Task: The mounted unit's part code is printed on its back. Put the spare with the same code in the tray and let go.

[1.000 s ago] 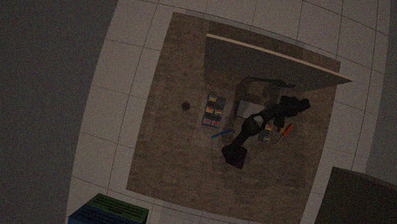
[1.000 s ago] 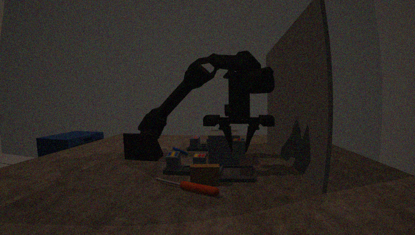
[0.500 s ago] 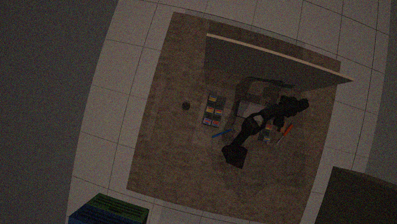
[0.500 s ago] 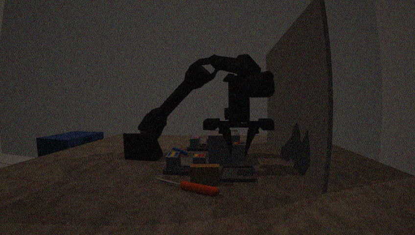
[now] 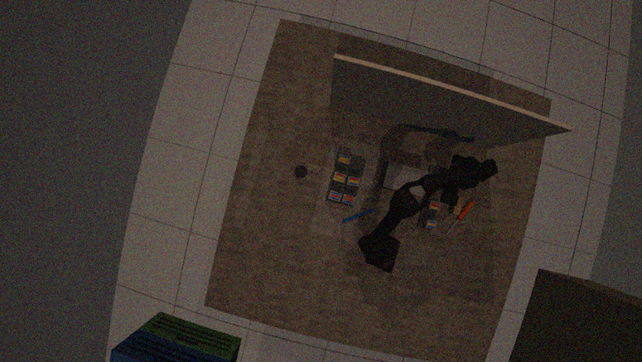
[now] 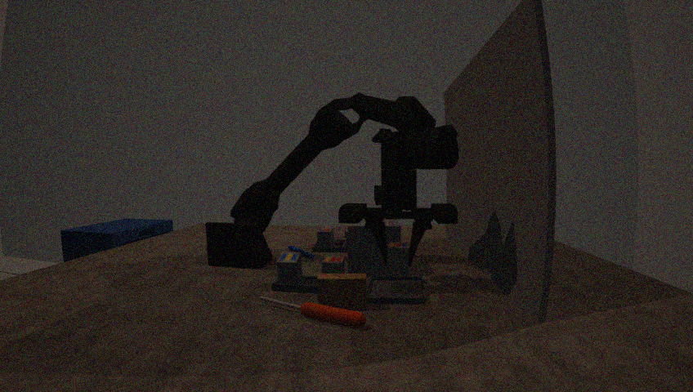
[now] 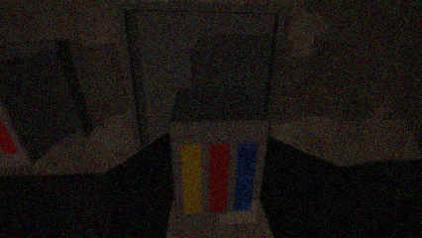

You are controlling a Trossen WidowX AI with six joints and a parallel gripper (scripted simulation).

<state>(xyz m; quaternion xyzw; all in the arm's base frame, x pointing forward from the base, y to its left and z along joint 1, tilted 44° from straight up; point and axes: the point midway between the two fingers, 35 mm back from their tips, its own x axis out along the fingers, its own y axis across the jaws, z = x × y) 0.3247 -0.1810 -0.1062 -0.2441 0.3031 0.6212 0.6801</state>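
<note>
My gripper tip is now 40 mm above the dark flat tray. From my gripper tip the other things lie so: tan block 90 mm behind, 70 mm to the right, 20 mm below; then mounted unit 190 mm to the left, 30 mm behind; then wall panel 190 mm ahead, 180 mm above, 170 mm to the left.
</note>
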